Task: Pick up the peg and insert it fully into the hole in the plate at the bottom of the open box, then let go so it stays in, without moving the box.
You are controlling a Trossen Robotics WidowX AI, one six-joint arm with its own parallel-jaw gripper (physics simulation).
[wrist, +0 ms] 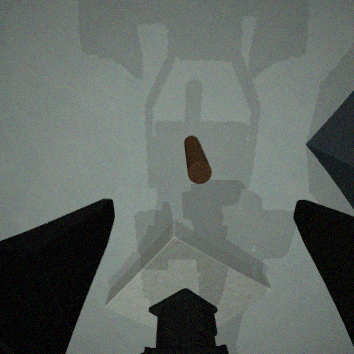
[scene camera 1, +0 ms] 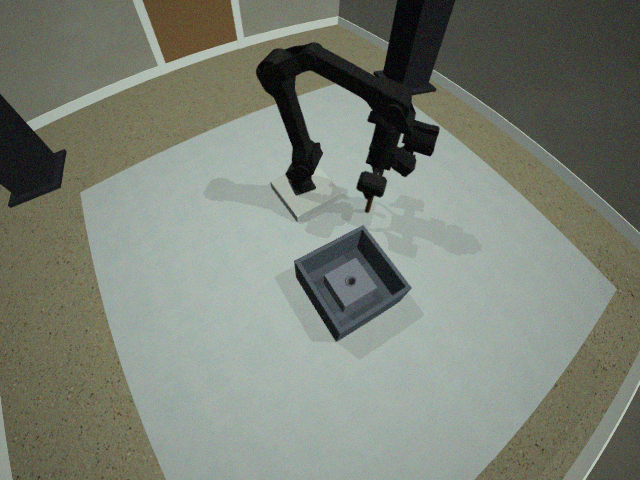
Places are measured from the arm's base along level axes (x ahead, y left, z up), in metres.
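Where they show: gripper, fingertip midpoint: (wrist: 206,209); arm's base, origin of the base link: (wrist: 182,308) (scene camera 1: 302,184).
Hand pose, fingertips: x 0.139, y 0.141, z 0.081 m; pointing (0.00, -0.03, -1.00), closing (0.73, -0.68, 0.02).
Each offset is from my fingertips to the top centre of the thing.
The brown cylindrical peg {0.004 m ahead, 0.006 m left, 0.030 m down} (scene camera 1: 368,204) (wrist: 198,160) stands upright on the pale mat. In the scene view its lower part shows just below the gripper and its upper part is hidden. My gripper (scene camera 1: 370,193) (wrist: 206,209) points down and is open, with nothing held. In the wrist view the peg appears between the two fingers from left to right, a little beyond the fingertips, touching neither. The open blue-grey box {0.198 m ahead, 0.155 m right, 0.012 m down} (scene camera 1: 315,298) (wrist: 334,137) stands on the mat. At its bottom lies the light plate {0.198 m ahead, 0.155 m right, 0.049 m down} (scene camera 1: 338,281), with the round hole (scene camera 1: 350,281) near its middle, showing dark inside.
The arm's pale square base (scene camera 1: 295,210) (wrist: 240,290) stands behind and left of the box in the scene view. A dark post (scene camera 1: 418,46) rises behind the arm and another (scene camera 1: 25,160) stands at the left. Shadows of the arm fall around the peg.
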